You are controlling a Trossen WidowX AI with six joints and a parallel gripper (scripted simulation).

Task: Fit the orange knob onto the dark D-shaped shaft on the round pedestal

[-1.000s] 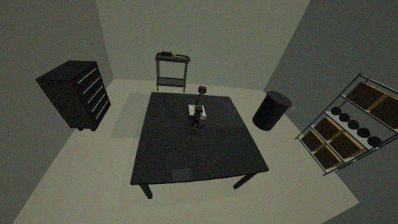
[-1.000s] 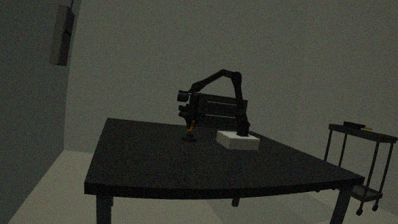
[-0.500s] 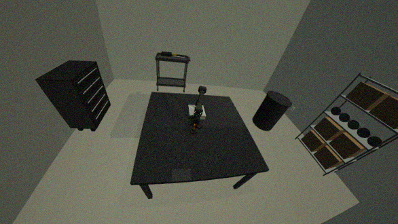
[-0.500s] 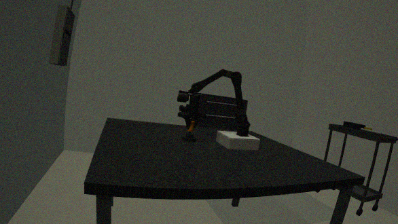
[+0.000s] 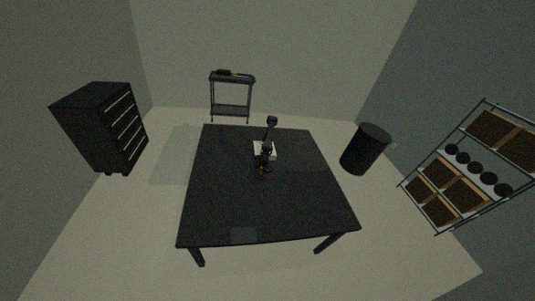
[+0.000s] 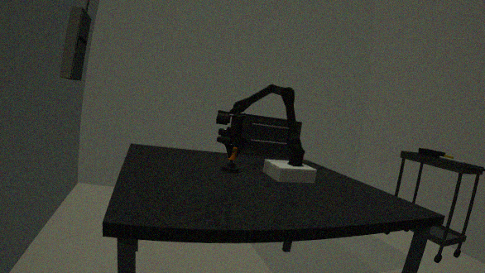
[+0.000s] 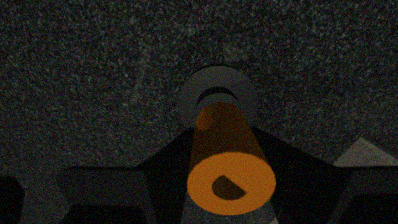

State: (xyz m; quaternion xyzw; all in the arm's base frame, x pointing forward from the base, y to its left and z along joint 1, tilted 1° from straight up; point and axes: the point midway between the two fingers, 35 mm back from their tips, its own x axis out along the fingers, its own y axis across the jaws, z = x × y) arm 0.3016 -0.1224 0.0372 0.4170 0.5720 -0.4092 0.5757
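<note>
The orange knob lies 2 cm above my gripper tip. From my gripper tip the other things lie so: round pedestal 4 cm below.
</note>
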